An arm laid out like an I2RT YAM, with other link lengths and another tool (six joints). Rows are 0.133 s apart.
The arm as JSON. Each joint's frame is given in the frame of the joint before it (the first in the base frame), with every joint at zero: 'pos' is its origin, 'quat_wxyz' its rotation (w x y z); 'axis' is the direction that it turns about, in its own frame. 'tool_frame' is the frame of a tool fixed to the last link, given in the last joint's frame.
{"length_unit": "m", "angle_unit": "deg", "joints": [
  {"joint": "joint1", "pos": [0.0, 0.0, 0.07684], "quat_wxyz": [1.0, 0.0, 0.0, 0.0], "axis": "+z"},
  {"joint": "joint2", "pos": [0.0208, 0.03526, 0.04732], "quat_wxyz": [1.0, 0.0, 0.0, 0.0], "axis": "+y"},
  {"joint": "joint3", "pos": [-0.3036, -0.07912, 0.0], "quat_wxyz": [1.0, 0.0, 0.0, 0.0], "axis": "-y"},
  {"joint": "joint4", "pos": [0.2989, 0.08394, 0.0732], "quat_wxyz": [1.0, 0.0, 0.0, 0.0], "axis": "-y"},
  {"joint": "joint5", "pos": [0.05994, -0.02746, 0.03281], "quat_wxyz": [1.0, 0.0, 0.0, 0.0], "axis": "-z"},
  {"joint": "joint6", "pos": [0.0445, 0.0, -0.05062], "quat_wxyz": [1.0, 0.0, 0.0, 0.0], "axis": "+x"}
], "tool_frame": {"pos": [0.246, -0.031, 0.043], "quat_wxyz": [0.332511, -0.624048, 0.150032, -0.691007]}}
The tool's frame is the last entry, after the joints.
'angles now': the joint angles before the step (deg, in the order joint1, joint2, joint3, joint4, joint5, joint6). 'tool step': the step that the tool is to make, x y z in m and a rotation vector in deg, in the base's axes. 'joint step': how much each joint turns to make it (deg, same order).
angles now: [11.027 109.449 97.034 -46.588 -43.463 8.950]
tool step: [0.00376 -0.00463 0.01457 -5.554 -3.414 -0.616]
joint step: [2.164 -1.158 3.150 -2.865 6.689 -1.136]
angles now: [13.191 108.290 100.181 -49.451 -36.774 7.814]
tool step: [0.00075 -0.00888 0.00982 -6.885 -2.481 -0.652]
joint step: [2.469 -0.284 4.132 -4.548 7.824 -1.509]
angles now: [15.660 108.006 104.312 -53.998 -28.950 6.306]
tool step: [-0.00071 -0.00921 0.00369 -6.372 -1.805 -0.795]
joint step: [2.470 -0.021 2.798 -3.299 7.344 -0.831]
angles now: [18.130 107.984 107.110 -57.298 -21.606 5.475]
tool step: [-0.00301 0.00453 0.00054 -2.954 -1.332 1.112]
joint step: [1.880 0.023 0.680 -0.745 3.148 -1.114]
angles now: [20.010 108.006 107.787 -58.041 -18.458 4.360]
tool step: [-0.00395 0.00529 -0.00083 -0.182 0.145 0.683]
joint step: [0.613 0.001 0.002 -0.241 0.066 -0.130]
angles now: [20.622 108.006 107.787 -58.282 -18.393 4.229]
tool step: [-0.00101 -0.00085 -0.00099 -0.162 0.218 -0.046]
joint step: [0.000 0.000 0.000 -0.261 0.088 0.000]
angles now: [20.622 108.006 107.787 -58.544 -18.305 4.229]
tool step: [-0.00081 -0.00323 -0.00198 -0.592 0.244 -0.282]
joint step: [0.000 -0.001 -0.001 -0.437 0.546 0.000]
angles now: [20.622 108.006 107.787 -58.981 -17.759 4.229]
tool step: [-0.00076 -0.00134 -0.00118 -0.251 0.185 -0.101]
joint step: [0.000 0.000 -0.023 -0.239 0.198 0.001]
